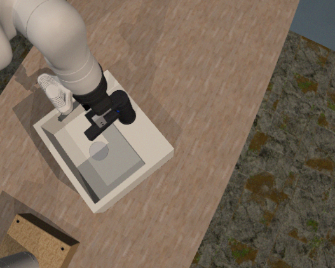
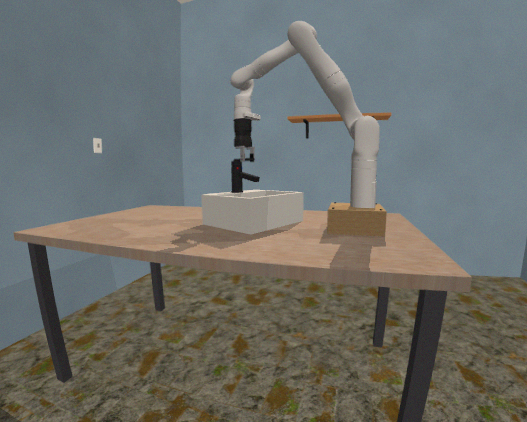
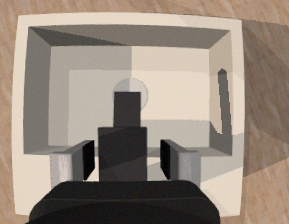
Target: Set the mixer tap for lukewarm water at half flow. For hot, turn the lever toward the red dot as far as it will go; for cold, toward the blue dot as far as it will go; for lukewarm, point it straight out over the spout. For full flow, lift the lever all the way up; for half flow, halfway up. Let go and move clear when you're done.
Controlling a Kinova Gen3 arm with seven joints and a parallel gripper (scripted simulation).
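The lever lies 2 cm ahead of my hand, 1 cm to the right of it and 1 cm below it. From my hand the other things lie so: white sink basin (5 cm behind, 1 cm to the left, 24 cm below); black mixer tap (5 cm ahead, 2 cm to the right, 5 cm below).
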